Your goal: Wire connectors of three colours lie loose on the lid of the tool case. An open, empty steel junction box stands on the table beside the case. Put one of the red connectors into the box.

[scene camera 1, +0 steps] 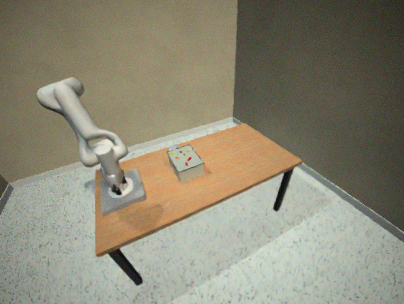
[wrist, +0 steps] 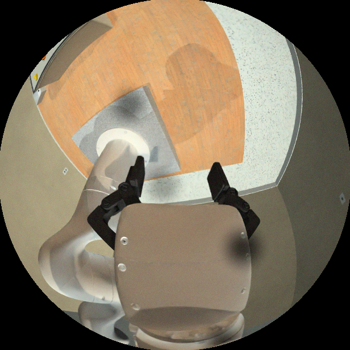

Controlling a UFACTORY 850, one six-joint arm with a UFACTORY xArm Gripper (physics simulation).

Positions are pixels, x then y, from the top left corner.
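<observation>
A tool case (scene camera 1: 195, 168) sits 138 cm from the lens.
</observation>
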